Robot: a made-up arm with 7 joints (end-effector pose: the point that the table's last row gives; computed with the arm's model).
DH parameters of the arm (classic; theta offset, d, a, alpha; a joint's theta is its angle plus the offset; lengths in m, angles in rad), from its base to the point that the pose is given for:
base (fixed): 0 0.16 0 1.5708
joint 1: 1.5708 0 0.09 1.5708
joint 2: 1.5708 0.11 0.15 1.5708
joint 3: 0 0.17 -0.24 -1.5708
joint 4: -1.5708 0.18 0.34 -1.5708
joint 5: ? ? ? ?
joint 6: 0 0.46 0.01 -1.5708
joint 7: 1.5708 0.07 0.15 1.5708
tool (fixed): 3.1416 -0.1 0 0
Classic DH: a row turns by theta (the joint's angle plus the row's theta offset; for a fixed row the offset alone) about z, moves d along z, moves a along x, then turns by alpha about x.
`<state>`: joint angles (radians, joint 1 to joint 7).
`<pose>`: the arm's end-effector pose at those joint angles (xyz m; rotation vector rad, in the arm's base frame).
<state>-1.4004 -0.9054 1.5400 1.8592 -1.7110 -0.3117 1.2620</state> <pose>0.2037 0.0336 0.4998 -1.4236 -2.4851 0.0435</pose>
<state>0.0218 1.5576 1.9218 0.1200 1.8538 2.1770 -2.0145</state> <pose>-0.0076 -0.9431 0.2500 1.1207 2.1953 -1.2486</pose>
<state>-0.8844 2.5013 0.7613 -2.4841 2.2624 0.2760 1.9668</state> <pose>0.1666 0.0606 0.9939 0.0993 2.4688 -0.6197</pose>
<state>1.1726 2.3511 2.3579 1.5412 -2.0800 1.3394 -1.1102</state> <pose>0.1204 0.1067 0.0745 -1.9364 0.4783 0.1484</pose>
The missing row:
joint 5: 0 -0.03 0.05 1.5708
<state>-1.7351 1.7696 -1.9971 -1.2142 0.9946 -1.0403 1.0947</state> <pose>-1.0201 -0.3860 -0.4327 0.1767 1.6523 0.8268</pose>
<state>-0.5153 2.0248 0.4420 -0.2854 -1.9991 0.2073 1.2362</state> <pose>-0.0837 -0.0888 0.2408 1.6716 0.6699 0.2549</pose>
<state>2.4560 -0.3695 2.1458 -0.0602 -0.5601 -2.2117 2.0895</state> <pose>0.2633 0.4510 -0.3678 1.5745 -1.2228 -1.2442</pose>
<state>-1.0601 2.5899 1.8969 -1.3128 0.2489 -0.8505 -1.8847</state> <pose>-0.5082 -0.1624 0.9267 0.8560 0.9229 -1.2334</pose>
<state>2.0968 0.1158 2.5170 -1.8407 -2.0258 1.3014 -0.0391</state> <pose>-0.0549 -0.3878 0.0469 -0.4712 -2.3138 0.2964</pose>
